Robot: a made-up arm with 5 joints.
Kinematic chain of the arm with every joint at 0, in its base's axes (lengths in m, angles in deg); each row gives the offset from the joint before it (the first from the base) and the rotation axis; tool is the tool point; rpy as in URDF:
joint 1: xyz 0 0 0.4 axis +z
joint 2: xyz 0 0 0 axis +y
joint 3: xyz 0.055 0 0.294 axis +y
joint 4: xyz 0.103 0 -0.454 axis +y
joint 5: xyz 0.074 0 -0.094 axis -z
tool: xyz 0 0 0 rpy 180 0 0
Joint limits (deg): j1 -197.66..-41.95 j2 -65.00..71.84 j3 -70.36..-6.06 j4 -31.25..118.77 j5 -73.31..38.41
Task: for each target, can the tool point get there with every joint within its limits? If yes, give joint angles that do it. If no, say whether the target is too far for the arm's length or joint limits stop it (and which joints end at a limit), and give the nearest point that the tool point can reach.
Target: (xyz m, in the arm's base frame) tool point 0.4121 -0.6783 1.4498
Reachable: no: too far | nearest point 0.2158 -0.3552 0.9497 | short by 0.627 m
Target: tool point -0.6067 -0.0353 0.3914
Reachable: yes | joints -176.67 9.05 -54.96 17.96 -45.73
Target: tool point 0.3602 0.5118 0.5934
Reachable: no: joint limits stop it (at a limit: joint 2, joint 3) | nearest point 0.0974 0.1384 0.2333 | short by 0.582 m
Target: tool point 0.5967 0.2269 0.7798
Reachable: no: joint limits stop it (at a limit: joint 1) | nearest point 0.2172 -0.1953 0.7798 | short by 0.568 m
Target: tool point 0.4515 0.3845 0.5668
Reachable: no: joint limits stop it (at a limit: joint 2, joint 3) | nearest point 0.1289 0.1098 0.2332 | short by 0.539 m
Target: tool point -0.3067 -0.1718 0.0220
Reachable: yes | joints -150.74 50.29 -58.83 88.08 10.24
